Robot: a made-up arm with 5 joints.
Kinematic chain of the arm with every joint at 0, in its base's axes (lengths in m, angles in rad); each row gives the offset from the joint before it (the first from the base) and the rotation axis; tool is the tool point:
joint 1: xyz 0 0 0.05 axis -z
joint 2: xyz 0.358 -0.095 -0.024 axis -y
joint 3: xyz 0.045 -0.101 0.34 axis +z
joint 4: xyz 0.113 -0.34 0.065 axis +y
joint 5: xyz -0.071 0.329 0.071 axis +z
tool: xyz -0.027 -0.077 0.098
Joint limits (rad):
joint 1: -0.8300..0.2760
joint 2: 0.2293..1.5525
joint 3: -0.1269..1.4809
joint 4: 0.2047..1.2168
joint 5: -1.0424..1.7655
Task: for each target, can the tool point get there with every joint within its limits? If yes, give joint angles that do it. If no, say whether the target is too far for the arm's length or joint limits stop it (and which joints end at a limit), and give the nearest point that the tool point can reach.
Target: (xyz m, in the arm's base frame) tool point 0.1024 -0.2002 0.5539
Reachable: yes | joints -0.5060 0.8241 0.1646 0.6005 -0.8200
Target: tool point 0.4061 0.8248 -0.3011
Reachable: no: joint limits stop it (at a limit: joint 1, joint 2, joint 4, joint 5) | nearest point 0.3107 0.3585 0.5198 | short by 0.949 m
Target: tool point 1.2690 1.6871 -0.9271
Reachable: no: too far | nearest point 0.4664 0.3288 0.5392 | short by 2.154 m
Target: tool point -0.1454 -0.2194 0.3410
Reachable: yes | joints -0.1387 1.1936 0.9950 0.3165 -0.8160
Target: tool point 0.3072 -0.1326 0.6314
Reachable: yes | joints 0.0783 0.3693 1.1660 0.3985 0.6168
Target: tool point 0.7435 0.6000 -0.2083
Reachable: no: joint limits stop it (at a limit: joint 1, joint 2, joint 4, joint 5) | nearest point 0.5039 0.3055 0.5411 | short by 0.840 m
